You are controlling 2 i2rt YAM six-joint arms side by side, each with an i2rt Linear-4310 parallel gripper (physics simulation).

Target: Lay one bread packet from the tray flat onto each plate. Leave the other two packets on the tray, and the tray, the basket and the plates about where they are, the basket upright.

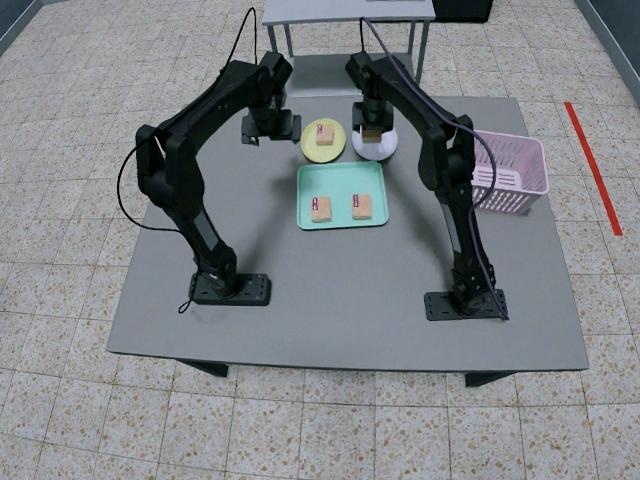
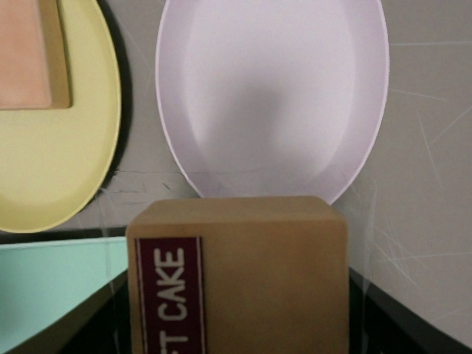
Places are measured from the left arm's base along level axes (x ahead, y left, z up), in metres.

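Pixels of known places: left gripper, fingertip midpoint: (image 1: 277, 143); right gripper, fingertip midpoint: (image 1: 370, 132) (image 2: 239, 279); left arm's base at its link origin: (image 1: 228, 287); right arm's base at its link origin: (image 1: 465, 305).
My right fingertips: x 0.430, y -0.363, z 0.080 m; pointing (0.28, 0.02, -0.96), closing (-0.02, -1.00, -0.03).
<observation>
Ahead of a thing's pixels: the offset from my right fingertips to its top centre. Level surfaces: height alone.
My right gripper (image 1: 372, 134) (image 2: 239, 279) is shut on a bread packet {dy +0.000, dx -0.008, dz +0.027 m} (image 1: 371, 137) (image 2: 275, 285) with a dark red label, holding it above the near part of the pale pink plate {dy -0.018, dx +0.073, dz -0.100 m} (image 1: 379, 151) (image 2: 270, 100). A second bread packet {dy +0.139, dx +0.095, dz -0.089 m} (image 1: 324, 135) (image 2: 22, 60) lies flat on the yellow plate {dy +0.144, dx +0.071, dz -0.100 m} (image 1: 323, 155) (image 2: 85, 165). Two more packets {dy +0.141, dx -0.189, dz -0.089 m} (image 1: 321, 209) {dy +0.029, dx -0.181, dz -0.089 m} (image 1: 361, 207) lie on the near half of the green tray {dy +0.086, dx -0.135, dz -0.102 m} (image 1: 341, 178) (image 2: 55, 295). My left gripper (image 1: 272, 137) is open, left of the yellow plate and above the table; its fingertips are partly hidden.
The pink basket {dy -0.338, dx -0.110, dz +0.010 m} (image 1: 531, 160) stands upright at the right of the table {dz -0.120 m} (image 1: 336, 310), partly behind the right arm. The plates lie side by side just beyond the tray. A second, pale table (image 1: 348, 11) stands behind.
</observation>
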